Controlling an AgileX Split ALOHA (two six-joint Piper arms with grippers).
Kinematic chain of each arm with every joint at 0, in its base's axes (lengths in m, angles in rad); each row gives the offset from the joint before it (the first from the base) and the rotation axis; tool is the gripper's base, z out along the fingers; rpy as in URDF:
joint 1: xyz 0 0 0.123 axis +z
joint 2: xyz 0 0 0 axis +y
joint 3: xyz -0.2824 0 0.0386 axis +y
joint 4: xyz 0.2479 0 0.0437 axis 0.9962 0 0.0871
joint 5: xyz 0 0 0 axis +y
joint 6: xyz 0.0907 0 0.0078 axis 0.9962 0 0.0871
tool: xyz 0 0 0 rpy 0 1.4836 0
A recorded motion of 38 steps. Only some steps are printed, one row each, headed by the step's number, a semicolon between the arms.
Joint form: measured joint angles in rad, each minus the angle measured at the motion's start. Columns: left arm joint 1, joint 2, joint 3, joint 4, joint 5, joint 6; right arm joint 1, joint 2, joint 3, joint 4, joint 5, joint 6.
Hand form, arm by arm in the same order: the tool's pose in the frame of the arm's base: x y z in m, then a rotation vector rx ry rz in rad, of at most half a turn. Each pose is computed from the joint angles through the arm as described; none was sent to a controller.
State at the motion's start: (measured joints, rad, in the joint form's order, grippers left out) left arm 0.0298 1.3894 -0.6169 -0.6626 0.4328 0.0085; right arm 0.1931 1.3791 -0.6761 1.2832 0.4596 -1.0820
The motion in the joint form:
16: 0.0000 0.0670 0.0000 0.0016 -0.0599 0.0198; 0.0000 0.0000 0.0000 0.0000 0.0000 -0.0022
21: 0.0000 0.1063 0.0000 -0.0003 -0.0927 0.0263; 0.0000 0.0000 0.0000 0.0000 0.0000 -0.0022
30: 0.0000 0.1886 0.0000 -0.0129 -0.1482 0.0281; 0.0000 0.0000 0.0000 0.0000 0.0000 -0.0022
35: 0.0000 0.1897 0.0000 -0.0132 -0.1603 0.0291; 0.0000 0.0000 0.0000 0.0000 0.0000 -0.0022
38: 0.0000 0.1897 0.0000 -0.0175 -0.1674 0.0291; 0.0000 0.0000 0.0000 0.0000 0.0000 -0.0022
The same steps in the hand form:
16: 0.2486 -0.0130 0.1755 -0.7471 2.5587 -0.4881; 0.2491 0.0883 0.2242 -0.2538 2.3235 0.6914
21: 0.2528 -0.0112 0.1666 -0.7598 2.5660 -0.4613; 0.2491 0.0883 0.2242 -0.2538 2.3235 0.6914
30: 0.2595 -0.0083 0.1471 -0.8090 2.5868 -0.4188; 0.2491 0.0883 0.2242 -0.2538 2.3235 0.6914
35: 0.2603 -0.0077 0.1471 -0.8087 2.5771 -0.4117; 0.2491 0.0883 0.2242 -0.2538 2.3235 0.6914
38: 0.2608 -0.0073 0.1473 -0.8139 2.5689 -0.4104; 0.2491 0.0883 0.2242 -0.2538 2.3235 0.6914

